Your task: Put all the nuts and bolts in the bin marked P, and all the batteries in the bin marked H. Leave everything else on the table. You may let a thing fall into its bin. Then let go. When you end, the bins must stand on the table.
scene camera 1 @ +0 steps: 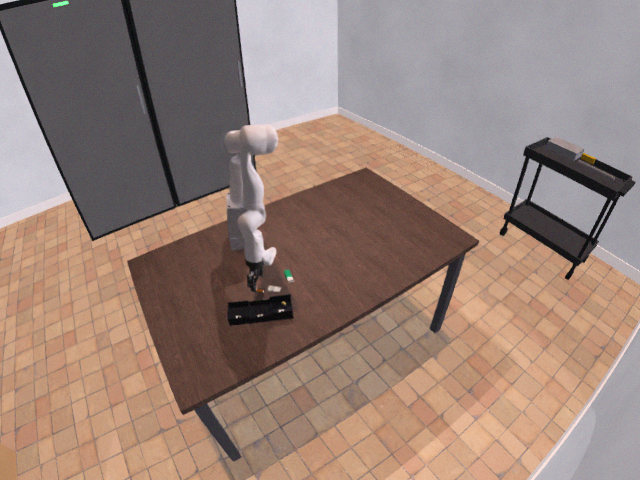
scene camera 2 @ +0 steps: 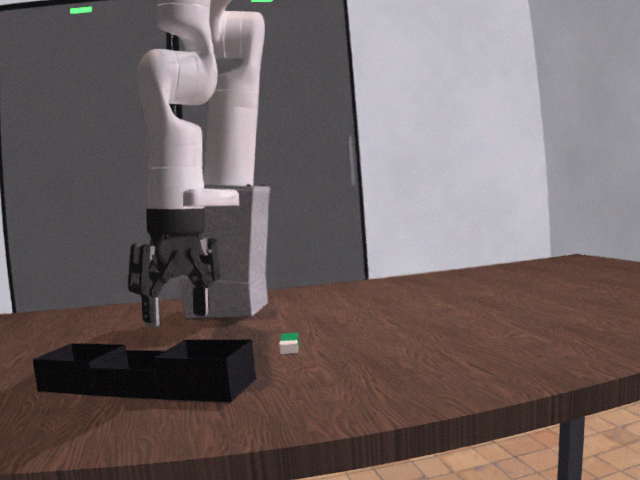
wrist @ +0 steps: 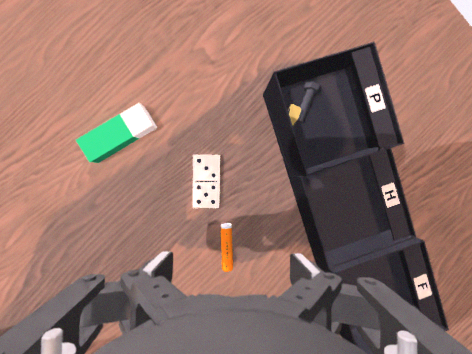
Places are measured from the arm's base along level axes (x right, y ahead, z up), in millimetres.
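Where they show: gripper, between the fingertips: (scene camera 1: 257,283) (scene camera 2: 177,320) (wrist: 231,265); arm's base, origin of its link: (scene camera 1: 240,199) (scene camera 2: 228,184).
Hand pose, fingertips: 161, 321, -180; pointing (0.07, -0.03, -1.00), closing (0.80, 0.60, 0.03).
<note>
Each offset is from my fingertips to the top centre of the thing, as dx, dy, dz. "*": to the spot under its first point.
An orange battery {+0, -5, -44} (wrist: 227,247) (scene camera 1: 260,290) lies on the table; it does not show in scene camera 2. My gripper (wrist: 231,266) (scene camera 2: 175,317) (scene camera 1: 252,288) is open and empty above the table, with the battery between its spread fingers in the wrist view, below their level. The bin marked P (wrist: 365,70) (scene camera 2: 193,377) holds a dark bolt {-26, +148, -34} (wrist: 308,100) and a gold nut {-30, +130, -31} (wrist: 294,114) (scene camera 1: 283,303). The bin marked H {* +61, +140, -26} (wrist: 382,167) (scene camera 2: 124,379) is the middle one and shows no object on its visible floor. The bins stand joined on the table.
A white domino {-55, +33, -47} (wrist: 206,181) (scene camera 1: 273,288) lies near the battery. A green and white eraser {-145, +18, -41} (wrist: 116,132) (scene camera 2: 288,343) (scene camera 1: 288,275) lies farther off. The bin marked F {* +129, +91, -19} (wrist: 412,260) adjoins H and is partly hidden by my gripper in the wrist view.
</note>
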